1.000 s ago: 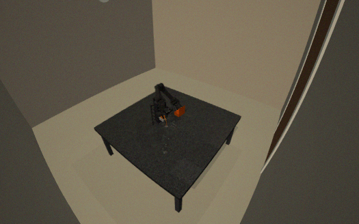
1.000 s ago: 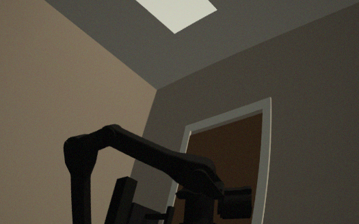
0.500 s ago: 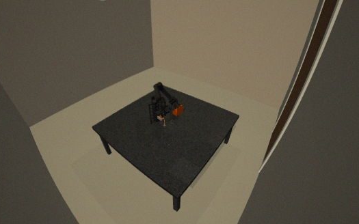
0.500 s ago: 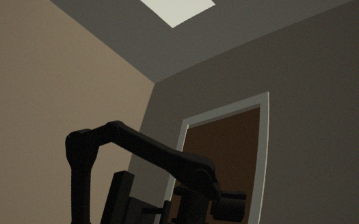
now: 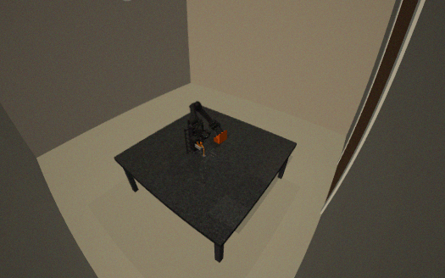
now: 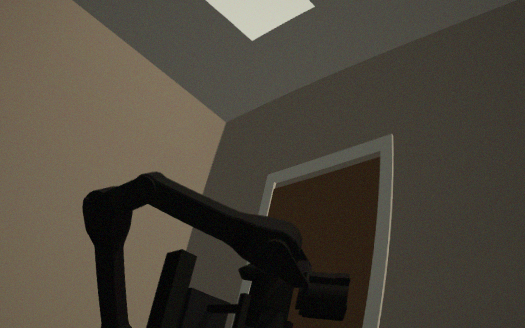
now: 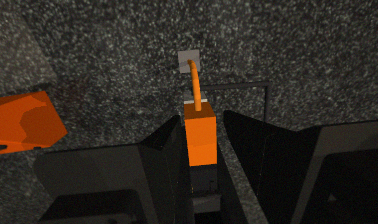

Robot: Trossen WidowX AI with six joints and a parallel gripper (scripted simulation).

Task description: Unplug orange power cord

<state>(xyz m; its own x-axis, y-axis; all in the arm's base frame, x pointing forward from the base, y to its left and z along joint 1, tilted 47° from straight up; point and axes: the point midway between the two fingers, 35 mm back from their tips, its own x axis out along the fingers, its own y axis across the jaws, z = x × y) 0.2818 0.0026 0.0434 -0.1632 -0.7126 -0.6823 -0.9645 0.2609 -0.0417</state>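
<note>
The orange plug lies 40 mm to the right of my gripper tip, 10 mm below it and 10 mm behind it.
</note>
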